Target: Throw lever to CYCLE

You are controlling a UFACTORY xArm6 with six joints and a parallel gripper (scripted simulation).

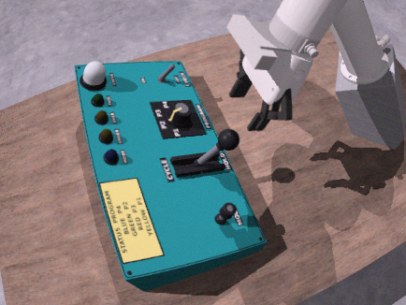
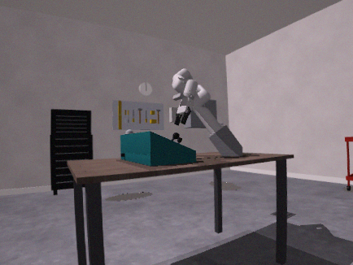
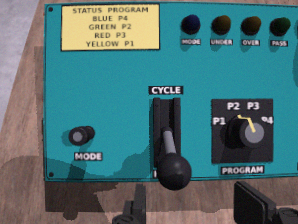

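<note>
Now: the black ball-topped lever 60 mm ahead of my hand, 20 mm to the right of it and 110 mm below it. Also, from my hand: teal console: 100 mm ahead, 90 mm to the right, 140 mm below; mode toggle: 120 mm ahead, 90 mm to the left, 120 mm below; program dial: 70 mm ahead, 140 mm to the right, 120 mm below.
</note>
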